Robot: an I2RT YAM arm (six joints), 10 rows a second.
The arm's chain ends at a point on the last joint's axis. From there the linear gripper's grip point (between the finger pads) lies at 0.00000 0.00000 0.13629 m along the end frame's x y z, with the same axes.
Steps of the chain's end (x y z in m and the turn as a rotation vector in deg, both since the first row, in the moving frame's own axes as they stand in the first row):
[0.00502 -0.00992 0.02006 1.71 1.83 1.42]
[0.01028 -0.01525 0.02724 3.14 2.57 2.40]
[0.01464 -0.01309 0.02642 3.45 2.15 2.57]
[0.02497 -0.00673 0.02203 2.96 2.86 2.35]
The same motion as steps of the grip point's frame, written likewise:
[0.00942 -0.01393 0.01993 1.71 1.83 1.42]
[0.01654 -0.02258 0.02690 3.14 2.57 2.40]
[0.01993 -0.02117 0.02608 3.45 2.15 2.57]
[0.03191 -0.01362 0.02168 2.96 2.86 2.35]

